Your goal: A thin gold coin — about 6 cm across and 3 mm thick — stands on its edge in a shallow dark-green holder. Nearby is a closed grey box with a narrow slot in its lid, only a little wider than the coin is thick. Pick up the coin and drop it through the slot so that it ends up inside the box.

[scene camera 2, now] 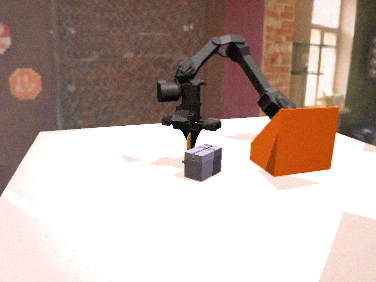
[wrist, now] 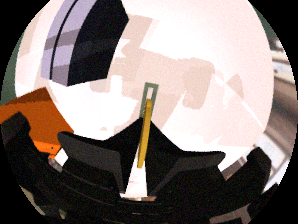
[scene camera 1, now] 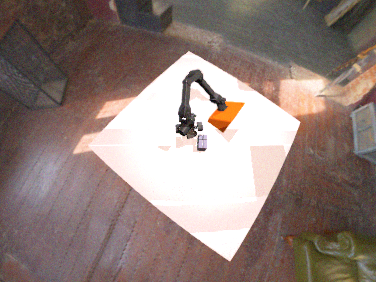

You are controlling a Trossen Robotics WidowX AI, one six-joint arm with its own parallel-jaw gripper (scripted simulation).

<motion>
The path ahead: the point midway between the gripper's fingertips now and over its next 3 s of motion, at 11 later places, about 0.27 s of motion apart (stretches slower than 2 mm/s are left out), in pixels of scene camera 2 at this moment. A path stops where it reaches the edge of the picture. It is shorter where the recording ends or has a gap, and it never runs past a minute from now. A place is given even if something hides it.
The gripper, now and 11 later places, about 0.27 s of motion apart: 191,148; 191,142; 191,135; 191,129; 189,128; 189,128; 191,130; 192,131; 194,133; 197,134; 200,136; 203,138
</motion>
